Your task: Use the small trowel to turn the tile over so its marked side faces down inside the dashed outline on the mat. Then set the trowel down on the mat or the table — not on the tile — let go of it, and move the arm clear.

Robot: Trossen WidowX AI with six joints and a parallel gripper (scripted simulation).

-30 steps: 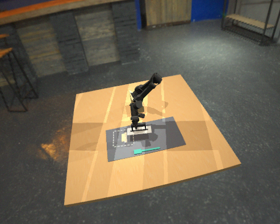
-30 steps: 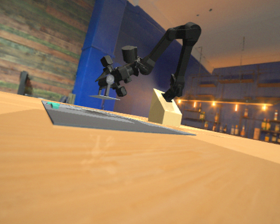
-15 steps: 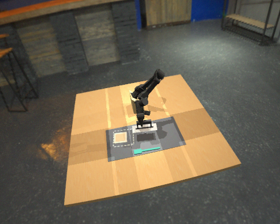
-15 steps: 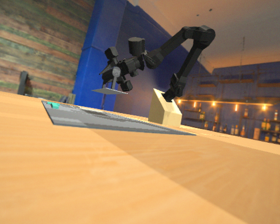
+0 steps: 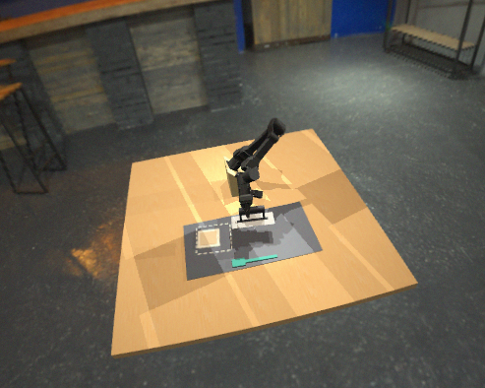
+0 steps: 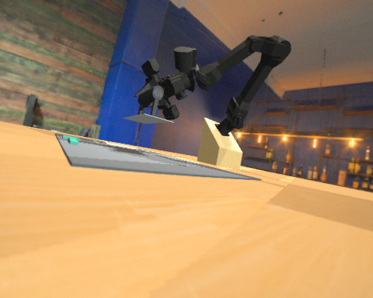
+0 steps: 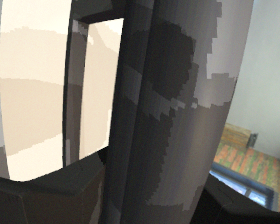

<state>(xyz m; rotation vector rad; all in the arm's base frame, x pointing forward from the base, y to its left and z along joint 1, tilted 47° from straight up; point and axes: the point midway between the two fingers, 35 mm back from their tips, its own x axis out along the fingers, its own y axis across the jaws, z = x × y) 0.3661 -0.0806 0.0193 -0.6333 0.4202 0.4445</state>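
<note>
Right now the trowel is 30 mm behind my gripper tip and 10 mm below it. Round my gripper tip: grey mat 10 mm to the right, 160 mm below; then tile 70 mm behind, 200 mm to the right, 140 mm below; then teal flat tool 130 mm ahead, 50 mm to the right, 140 mm below.
</note>
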